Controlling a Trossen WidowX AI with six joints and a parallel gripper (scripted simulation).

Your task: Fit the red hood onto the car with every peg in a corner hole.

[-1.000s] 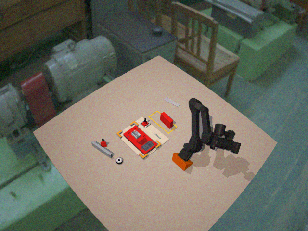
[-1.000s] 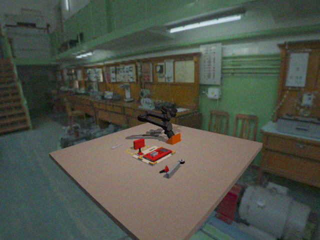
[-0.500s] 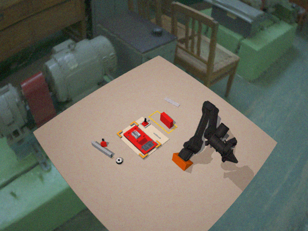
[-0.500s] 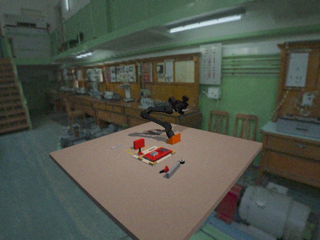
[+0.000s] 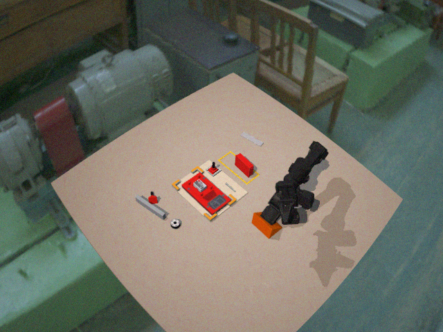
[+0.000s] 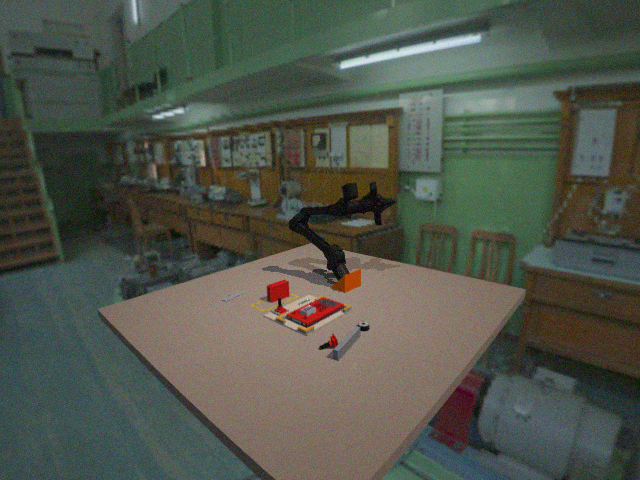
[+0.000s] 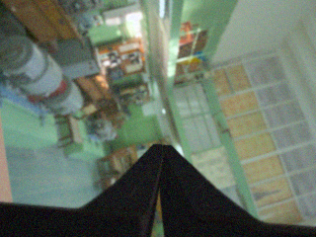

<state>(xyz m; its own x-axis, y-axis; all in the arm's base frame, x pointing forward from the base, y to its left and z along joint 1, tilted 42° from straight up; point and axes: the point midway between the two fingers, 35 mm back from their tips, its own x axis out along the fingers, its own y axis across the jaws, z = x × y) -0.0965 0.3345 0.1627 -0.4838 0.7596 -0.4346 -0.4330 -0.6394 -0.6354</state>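
Right now the red hood is 41 cm ahead of my gripper tip, 32 cm to the right of it and 35 cm below it. Also, from my gripper tip: grey engine block: 47 cm ahead, 10 cm to the right, 36 cm below; then beige jig: 45 cm ahead, 12 cm to the right, 37 cm below; then small round wheel: 42 cm ahead, 10 cm to the left, 37 cm below.
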